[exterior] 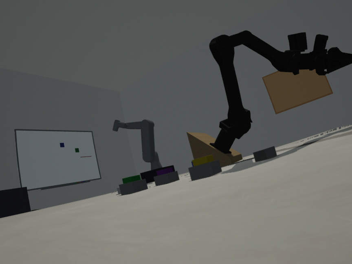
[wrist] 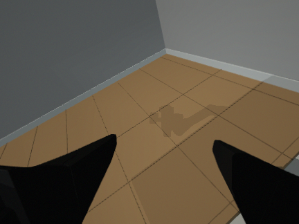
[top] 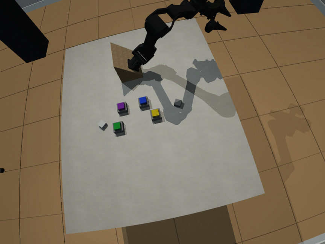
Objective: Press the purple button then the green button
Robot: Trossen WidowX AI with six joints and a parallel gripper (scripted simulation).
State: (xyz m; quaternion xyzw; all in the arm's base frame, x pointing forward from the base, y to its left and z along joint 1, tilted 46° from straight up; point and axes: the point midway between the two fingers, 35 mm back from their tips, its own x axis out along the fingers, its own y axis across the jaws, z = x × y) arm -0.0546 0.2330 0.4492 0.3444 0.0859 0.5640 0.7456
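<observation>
Now: gripper tip 60 cm to the left of the purple button, 26 cm short of it and 16 cm above it. Also, from my gripper tip: yellow button: 44 cm to the right, 34 cm ahead, 16 cm below; blue button: 49 cm to the right, 26 cm ahead, 16 cm below; grey block: 33 cm to the right, 30 cm ahead, 18 cm below.
</observation>
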